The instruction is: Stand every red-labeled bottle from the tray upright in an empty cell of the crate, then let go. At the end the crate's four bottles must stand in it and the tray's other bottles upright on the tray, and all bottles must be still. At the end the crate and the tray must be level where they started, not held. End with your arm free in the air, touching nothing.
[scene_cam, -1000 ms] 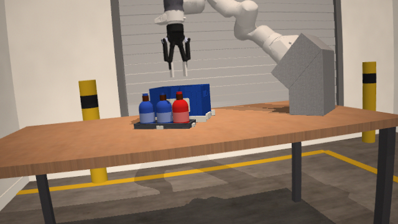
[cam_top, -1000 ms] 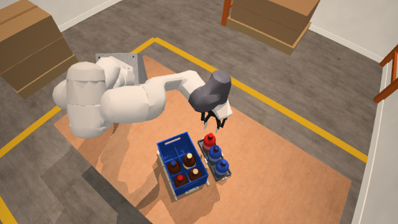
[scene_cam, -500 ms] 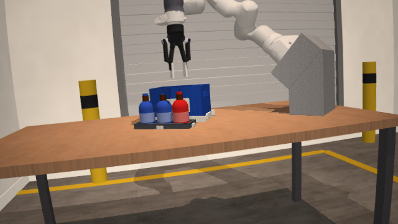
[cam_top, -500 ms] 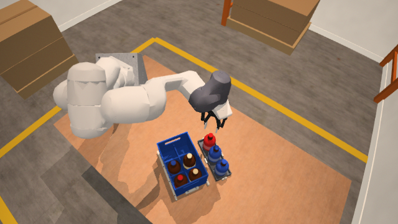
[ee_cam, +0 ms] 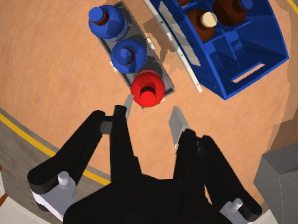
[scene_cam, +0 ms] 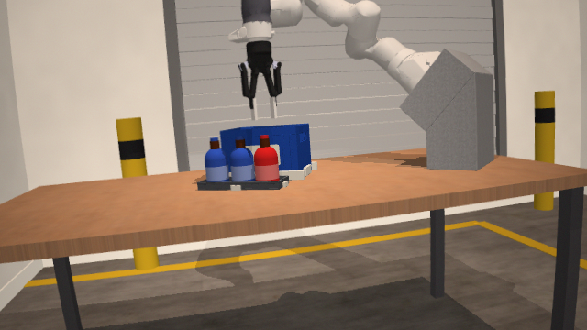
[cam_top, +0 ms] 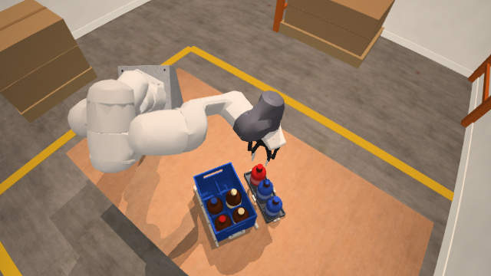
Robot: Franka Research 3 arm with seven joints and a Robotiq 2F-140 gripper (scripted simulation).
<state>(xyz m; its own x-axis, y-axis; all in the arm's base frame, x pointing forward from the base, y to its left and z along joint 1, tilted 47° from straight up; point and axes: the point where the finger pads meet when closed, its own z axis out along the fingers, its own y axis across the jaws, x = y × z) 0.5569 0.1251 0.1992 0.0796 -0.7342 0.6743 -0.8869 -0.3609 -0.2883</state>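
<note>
My hand is 1 cm short of the red-labeled bottle and 15 cm above it. Also, from my hand: tray 7 cm ahead, 6 cm to the right, 23 cm below; blue crate 7 cm behind, 20 cm to the right, 15 cm below.
</note>
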